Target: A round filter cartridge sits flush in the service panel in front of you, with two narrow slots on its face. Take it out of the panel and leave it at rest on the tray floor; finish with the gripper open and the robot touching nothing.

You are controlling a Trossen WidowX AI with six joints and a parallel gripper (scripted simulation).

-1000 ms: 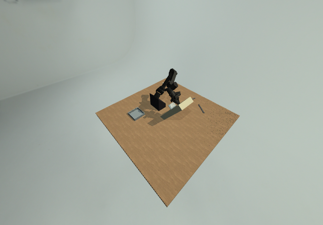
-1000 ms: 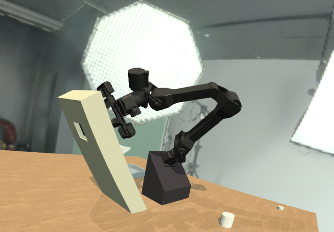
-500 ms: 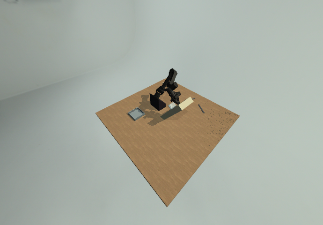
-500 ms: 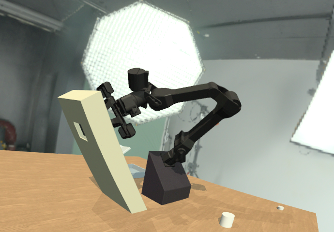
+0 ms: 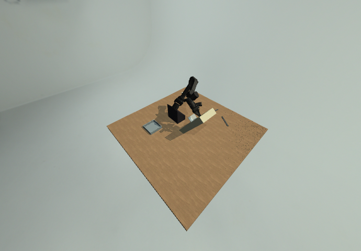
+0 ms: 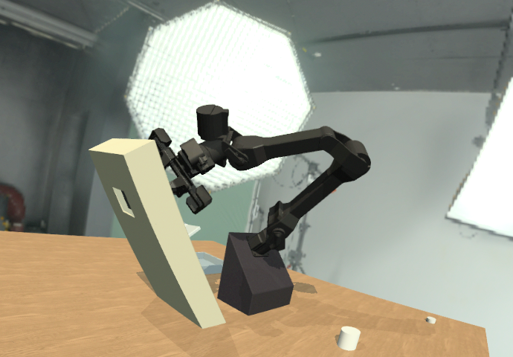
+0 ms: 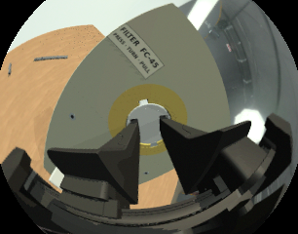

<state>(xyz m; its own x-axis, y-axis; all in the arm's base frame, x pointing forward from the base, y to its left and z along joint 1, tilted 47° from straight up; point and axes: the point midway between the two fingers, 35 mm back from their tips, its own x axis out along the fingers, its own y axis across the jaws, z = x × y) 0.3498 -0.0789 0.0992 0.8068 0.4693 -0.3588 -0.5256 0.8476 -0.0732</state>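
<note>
Now: gripper tip 1 cm short of the round grey filter cartridge and 1 cm above it. Round my gripper tip: spare white cylinder 37 cm behind, 31 cm to the left, 25 cm below; then grey-blue tray 42 cm behind, 31 cm to the right, 26 cm below.
</note>
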